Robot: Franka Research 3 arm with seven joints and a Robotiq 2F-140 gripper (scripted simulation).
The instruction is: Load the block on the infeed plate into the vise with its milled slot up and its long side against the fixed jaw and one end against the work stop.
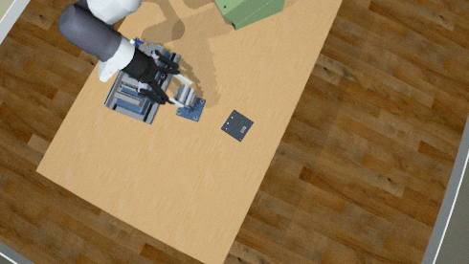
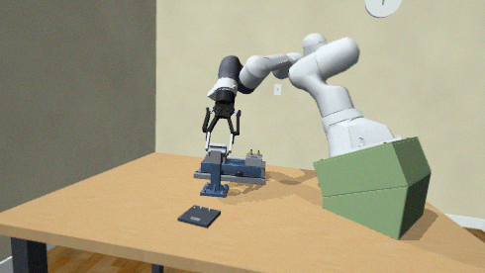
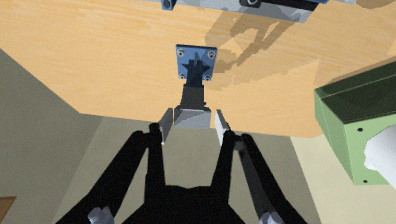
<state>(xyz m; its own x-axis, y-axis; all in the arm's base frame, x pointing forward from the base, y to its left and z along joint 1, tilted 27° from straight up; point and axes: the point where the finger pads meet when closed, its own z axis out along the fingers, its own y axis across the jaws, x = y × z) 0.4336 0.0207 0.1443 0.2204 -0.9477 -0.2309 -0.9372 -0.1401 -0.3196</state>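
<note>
Now: the grey part 2 cm to the left of my hand and 2 cm below it. Round my hand: vise 19 cm to the right, 14 cm below, 4 cm behind; dark work stop rod 15 cm to the right, 9 cm below, 4 cm ahead; grey air cylinder 19 cm to the right, 13 cm behind, 10 cm below.
</note>
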